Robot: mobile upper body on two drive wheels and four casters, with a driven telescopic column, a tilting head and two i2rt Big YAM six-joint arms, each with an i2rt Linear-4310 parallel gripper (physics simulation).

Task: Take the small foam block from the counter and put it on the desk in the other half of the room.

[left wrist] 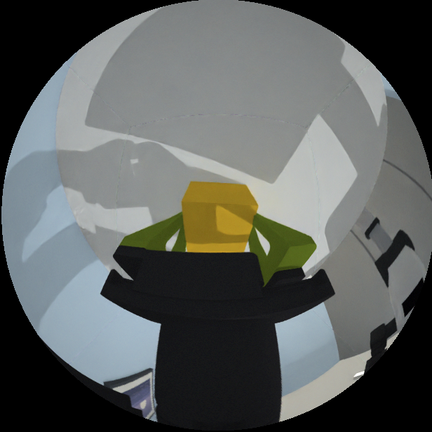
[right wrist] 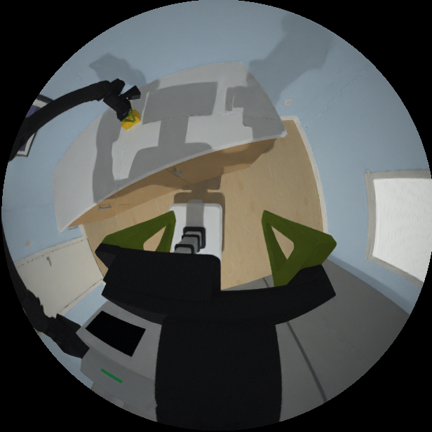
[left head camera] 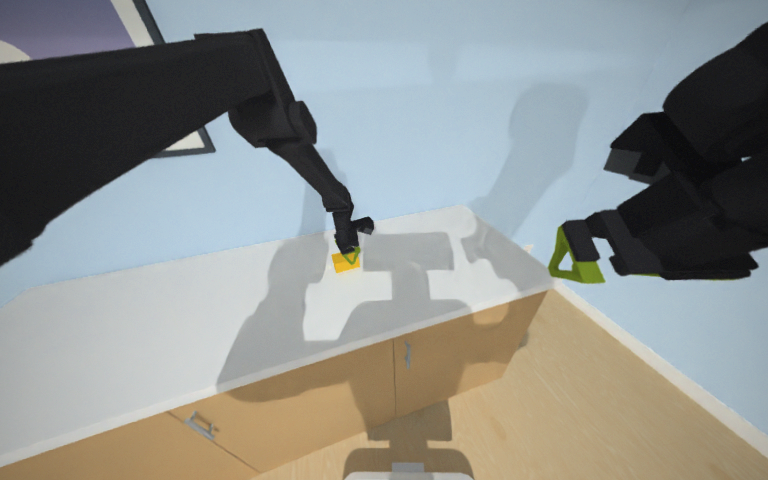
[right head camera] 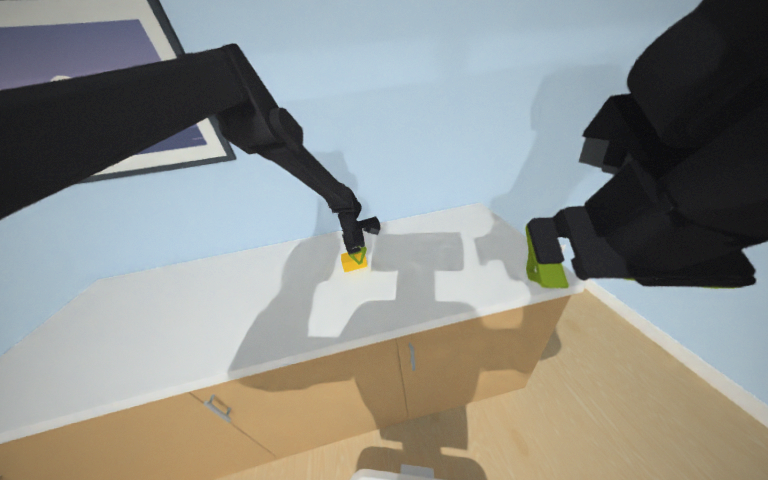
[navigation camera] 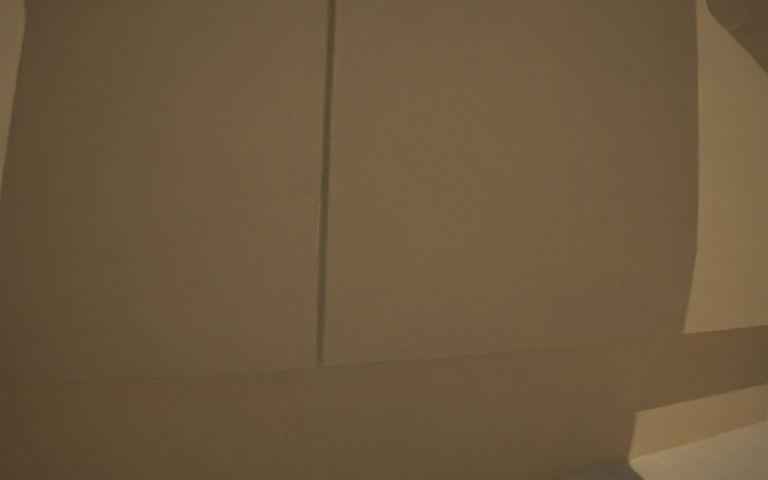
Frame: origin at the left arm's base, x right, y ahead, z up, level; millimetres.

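Seen in the pictures: left gripper, between the fingertips: (left head camera: 350, 260) (right head camera: 358, 259); right gripper, between the fingertips: (left head camera: 588, 270) (right head camera: 573, 274).
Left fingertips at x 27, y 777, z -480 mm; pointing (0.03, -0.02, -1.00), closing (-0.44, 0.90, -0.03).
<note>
Offsets run from my left fingertips to a thing's top centre. "spot": to the spot under its first point. Level surfaces: height alone.
The small foam block {dx -16, dy -6, dz +25 mm} (left head camera: 341, 264) (right head camera: 348, 263) (left wrist: 215, 192) (right wrist: 128, 125) is orange-yellow and is at the white counter {dz -20 mm} (left head camera: 141, 339) (right head camera: 169, 328) (left wrist: 220, 85) (right wrist: 75, 180), toward its back. My left gripper (left head camera: 350, 259) (right head camera: 356, 259) (left wrist: 217, 213) is shut on the block, with a green finger against each side. Whether the block's underside touches the counter cannot be told. My right gripper (right wrist: 218, 215) is open and empty, high at the right of both head views. The desk does not show in these views.
Light blue walls stand behind and to the right of the counter. Wooden cabinet doors {spot: dx +400, dy -185, dz -408 mm} (left head camera: 453, 362) (right head camera: 464, 356) with metal handles (left head camera: 199, 425) (right head camera: 217, 407) are below it. A framed picture (left head camera: 209, 148) (right head camera: 226, 157) hangs at the left. My white base (right wrist: 214, 220) stands on the wooden floor (right wrist: 250, 200).
</note>
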